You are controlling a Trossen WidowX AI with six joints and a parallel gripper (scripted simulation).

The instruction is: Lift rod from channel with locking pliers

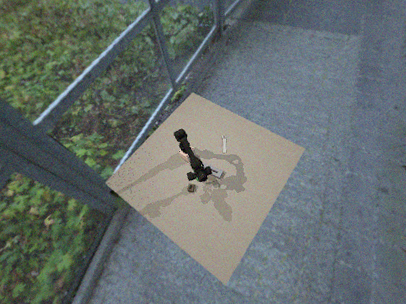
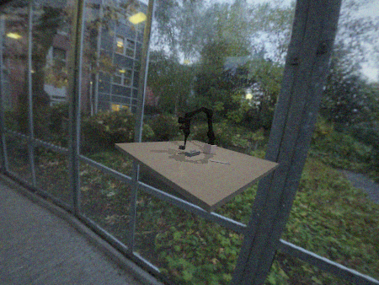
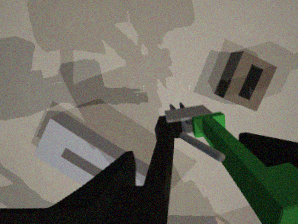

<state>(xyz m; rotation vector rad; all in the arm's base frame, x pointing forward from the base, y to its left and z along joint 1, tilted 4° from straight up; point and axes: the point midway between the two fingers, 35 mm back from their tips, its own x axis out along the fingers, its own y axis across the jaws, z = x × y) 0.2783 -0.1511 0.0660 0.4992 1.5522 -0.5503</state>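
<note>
The grey block is 140 mm to the left of my gripper tip, 120 mm below it and 10 mm ahead of it. The rest, counted from my gripper tip: white bar (460 mm to the left, 140 mm below, 70 mm behind); dark holster (130 mm below, 90 mm to the right, 50 mm behind); dark rod (140 mm to the left, 130 mm below, 10 mm ahead).
</note>
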